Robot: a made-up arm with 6 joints.
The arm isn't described. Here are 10 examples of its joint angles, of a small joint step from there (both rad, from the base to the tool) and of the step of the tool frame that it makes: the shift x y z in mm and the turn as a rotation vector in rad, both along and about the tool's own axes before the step.
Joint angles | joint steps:
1: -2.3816 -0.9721 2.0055 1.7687 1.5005 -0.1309 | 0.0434 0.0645 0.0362 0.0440 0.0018 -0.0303
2: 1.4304 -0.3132 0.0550 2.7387 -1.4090 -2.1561 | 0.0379 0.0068 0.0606 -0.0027 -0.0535 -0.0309
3: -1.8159 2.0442 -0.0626 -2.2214 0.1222 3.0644 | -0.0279 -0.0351 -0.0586 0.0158 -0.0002 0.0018
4: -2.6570 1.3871 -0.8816 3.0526 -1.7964 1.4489 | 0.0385 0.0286 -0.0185 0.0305 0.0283 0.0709
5: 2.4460 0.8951 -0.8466 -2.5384 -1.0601 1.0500 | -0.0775 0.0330 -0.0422 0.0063 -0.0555 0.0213
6: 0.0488 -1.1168 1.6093 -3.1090 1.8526 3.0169 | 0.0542 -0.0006 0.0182 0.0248 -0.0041 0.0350
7: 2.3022 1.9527 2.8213 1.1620 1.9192 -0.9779 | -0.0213 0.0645 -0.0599 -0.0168 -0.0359 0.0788
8: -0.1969 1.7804 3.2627 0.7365 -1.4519 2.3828 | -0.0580 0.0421 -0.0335 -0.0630 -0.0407 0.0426
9: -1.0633 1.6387 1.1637 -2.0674 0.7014 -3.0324 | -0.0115 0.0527 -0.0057 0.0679 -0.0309 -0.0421
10: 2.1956 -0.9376 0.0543 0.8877 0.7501 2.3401 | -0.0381 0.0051 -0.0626 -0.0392 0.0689 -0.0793
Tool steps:
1: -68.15 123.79 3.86 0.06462 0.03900 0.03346
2: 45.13 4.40 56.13 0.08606 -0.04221 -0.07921
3: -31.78 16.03 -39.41 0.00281 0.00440 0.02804
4: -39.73 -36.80 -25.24 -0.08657 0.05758 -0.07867
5: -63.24 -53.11 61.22 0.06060 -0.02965 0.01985
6: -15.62 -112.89 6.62 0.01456 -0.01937 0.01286
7: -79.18 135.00 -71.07 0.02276 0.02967 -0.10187
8: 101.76 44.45 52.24 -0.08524 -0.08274 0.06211
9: 77.54 101.69 -33.96 -0.03638 0.00440 -0.00213
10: -18.75 -21.21 80.95 0.11145 -0.00995 -0.02020
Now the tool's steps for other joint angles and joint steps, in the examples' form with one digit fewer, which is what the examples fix.
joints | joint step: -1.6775 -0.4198 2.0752 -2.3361 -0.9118 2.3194 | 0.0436 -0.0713 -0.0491 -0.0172 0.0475 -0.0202
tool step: 34.8 -103.0 78.0 0.0160 -0.0052 -0.0819
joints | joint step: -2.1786 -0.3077 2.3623 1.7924 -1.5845 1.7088 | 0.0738 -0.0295 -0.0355 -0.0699 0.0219 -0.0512
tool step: 104.5 -18.8 24.1 0.0328 -0.1075 0.0297
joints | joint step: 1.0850 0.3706 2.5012 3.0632 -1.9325 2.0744 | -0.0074 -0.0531 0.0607 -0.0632 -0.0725 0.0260
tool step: 149.5 -37.5 -27.9 -0.0326 -0.1429 0.1318
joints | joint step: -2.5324 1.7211 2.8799 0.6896 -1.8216 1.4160 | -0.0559 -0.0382 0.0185 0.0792 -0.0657 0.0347
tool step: -18.4 -38.7 -130.3 0.0533 0.1149 0.0217
